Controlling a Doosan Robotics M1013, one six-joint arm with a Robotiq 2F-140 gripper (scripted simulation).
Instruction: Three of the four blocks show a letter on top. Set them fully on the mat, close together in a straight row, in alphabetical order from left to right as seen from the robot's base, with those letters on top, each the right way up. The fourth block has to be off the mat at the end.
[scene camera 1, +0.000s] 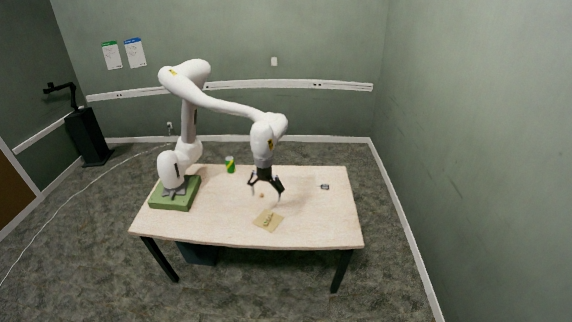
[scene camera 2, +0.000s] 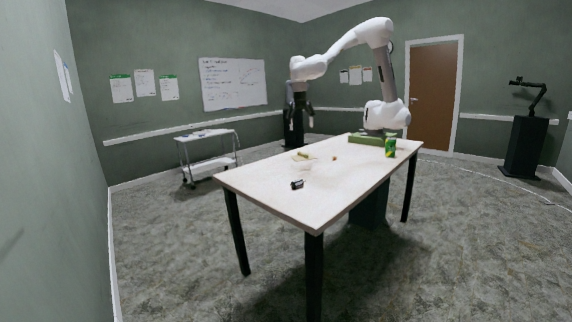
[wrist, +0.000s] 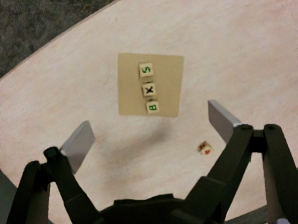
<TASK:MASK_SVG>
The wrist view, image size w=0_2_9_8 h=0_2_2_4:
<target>gripper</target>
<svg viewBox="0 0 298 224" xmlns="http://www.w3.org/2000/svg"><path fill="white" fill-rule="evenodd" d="M298 171L282 128L279 125L270 123L265 124L264 129L254 129L252 125L243 124L215 99L207 100L209 122L227 145L207 176L201 176L185 199L175 198L173 193L161 194L145 200L118 199L114 200L113 205L98 212L74 177L96 140L90 121L87 120L77 127L59 149L57 146L52 146L44 150L43 154L47 162L40 164L39 160L34 160L25 166L6 224L48 224L50 186L52 182L56 183L72 224L224 224L249 161L251 163L252 153L261 153L268 224L298 224Z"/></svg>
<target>tan mat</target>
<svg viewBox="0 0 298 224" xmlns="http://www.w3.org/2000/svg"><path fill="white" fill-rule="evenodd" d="M118 53L118 115L178 118L184 56ZM157 98L160 112L148 114L146 100ZM154 81L156 95L144 97L143 82ZM151 62L153 75L141 77L138 65Z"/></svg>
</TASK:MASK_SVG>
